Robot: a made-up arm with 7 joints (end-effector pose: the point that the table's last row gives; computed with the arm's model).
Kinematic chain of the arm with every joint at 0, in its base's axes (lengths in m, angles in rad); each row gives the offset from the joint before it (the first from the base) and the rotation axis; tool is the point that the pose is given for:
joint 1: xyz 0 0 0.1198 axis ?
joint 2: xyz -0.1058 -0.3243 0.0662 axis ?
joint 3: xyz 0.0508 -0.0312 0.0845 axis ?
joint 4: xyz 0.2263 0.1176 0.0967 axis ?
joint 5: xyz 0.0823 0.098 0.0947 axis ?
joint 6: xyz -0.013 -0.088 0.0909 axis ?
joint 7: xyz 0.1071 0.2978 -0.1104 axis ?
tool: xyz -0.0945 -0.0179 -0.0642
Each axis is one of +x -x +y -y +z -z.
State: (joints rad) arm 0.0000 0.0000 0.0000 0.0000 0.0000 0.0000 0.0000
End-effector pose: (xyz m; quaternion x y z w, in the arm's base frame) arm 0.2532 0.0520 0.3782 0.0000 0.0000 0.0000 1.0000
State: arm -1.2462 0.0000 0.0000 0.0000 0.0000 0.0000 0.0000
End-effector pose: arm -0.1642 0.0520 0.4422 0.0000 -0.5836 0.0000 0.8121
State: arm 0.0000 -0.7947 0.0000 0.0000 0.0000 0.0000 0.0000
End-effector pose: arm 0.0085 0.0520 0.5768 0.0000 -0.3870 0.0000 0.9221
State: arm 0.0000 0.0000 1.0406 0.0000 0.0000 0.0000 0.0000
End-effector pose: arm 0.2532 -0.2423 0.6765 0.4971 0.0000 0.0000 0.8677
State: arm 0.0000 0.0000 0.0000 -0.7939 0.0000 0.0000 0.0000
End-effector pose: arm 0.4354 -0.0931 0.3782 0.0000 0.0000 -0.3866 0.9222
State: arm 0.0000 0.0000 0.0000 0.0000 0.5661 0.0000 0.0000
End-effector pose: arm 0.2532 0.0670 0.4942 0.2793 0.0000 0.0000 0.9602
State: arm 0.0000 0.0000 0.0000 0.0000 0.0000 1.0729 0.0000
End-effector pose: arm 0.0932 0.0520 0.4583 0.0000 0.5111 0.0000 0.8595
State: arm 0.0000 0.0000 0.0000 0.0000 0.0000 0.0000 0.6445
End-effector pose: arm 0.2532 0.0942 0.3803 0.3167 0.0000 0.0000 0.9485
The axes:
joint 1: +y
joint 2: +y
joint 3: +x
joint 4: +z
joint 5: +x
joint 6: +y
joint 7: +x

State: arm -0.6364 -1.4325 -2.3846 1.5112 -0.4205 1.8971 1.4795
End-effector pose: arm 0.0300 -0.2817 0.0552 0.0695 -0.1341 -0.9743 0.1672
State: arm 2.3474 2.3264 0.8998 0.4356 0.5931 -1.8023 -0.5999
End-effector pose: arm -0.4955 -0.4492 0.5336 0.6883 -0.7182 -0.0665 0.0776
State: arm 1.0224 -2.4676 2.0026 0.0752 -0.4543 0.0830 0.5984
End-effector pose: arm -0.3880 -0.5331 0.6205 0.6307 -0.3110 0.6113 0.3630
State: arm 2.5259 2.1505 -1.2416 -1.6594 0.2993 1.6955 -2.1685
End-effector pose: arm 0.0013 -0.0217 0.6303 -0.2931 0.0049 -0.5531 0.7798
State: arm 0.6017 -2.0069 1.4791 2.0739 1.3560 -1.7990 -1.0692
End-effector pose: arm -0.4128 -0.6891 0.4833 0.5972 -0.4446 0.6017 0.2893
